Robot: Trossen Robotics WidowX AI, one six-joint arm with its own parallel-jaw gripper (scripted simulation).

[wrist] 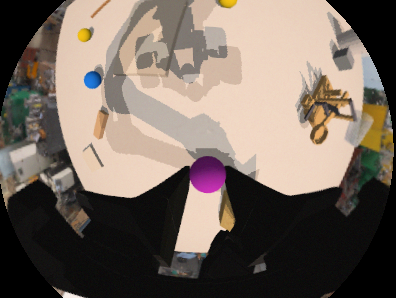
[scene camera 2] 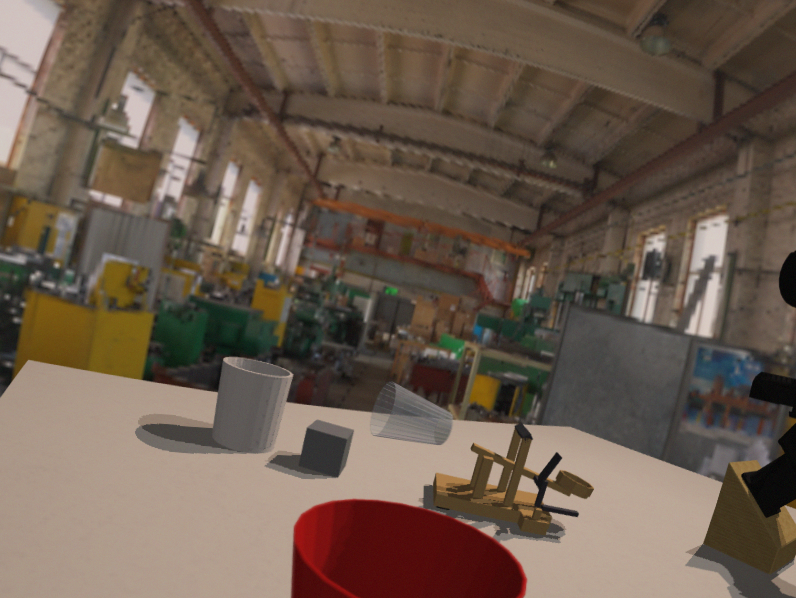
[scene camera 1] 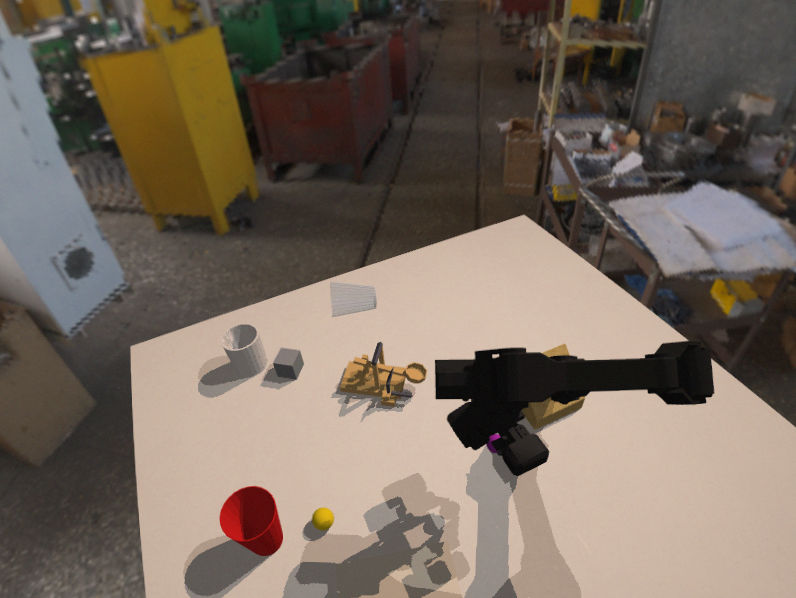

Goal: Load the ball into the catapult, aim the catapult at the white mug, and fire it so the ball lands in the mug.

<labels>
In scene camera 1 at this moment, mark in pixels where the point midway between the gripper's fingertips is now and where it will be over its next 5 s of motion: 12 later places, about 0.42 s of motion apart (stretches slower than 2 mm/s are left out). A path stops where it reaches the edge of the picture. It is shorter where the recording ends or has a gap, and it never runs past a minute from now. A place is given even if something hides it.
My gripper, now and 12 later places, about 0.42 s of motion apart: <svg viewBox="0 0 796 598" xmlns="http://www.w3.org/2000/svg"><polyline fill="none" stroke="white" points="495,445 474,429 452,413 435,398 423,382 417,368 416,361 417,365 417,367 416,359 404,334 351,316 293,296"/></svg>
</labels>
